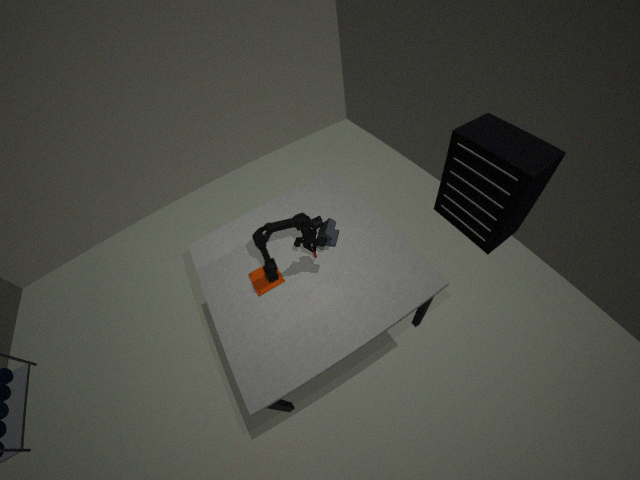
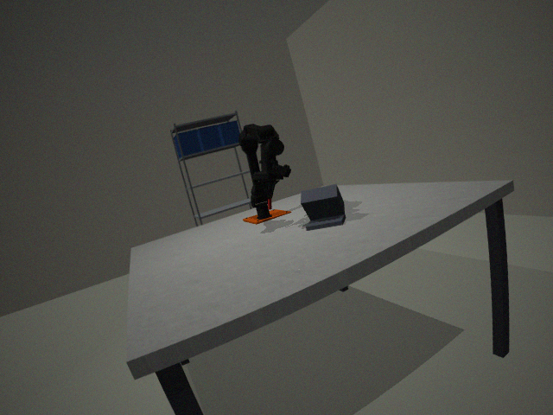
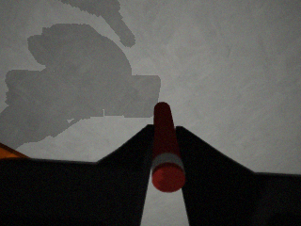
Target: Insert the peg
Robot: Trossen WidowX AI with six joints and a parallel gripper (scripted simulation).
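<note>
The grey sloped panel is 13 cm ahead of my gripper tip, 16 cm to the left of it and 5 cm below it. Round my gripper tip: red peg (2 cm above).
</note>
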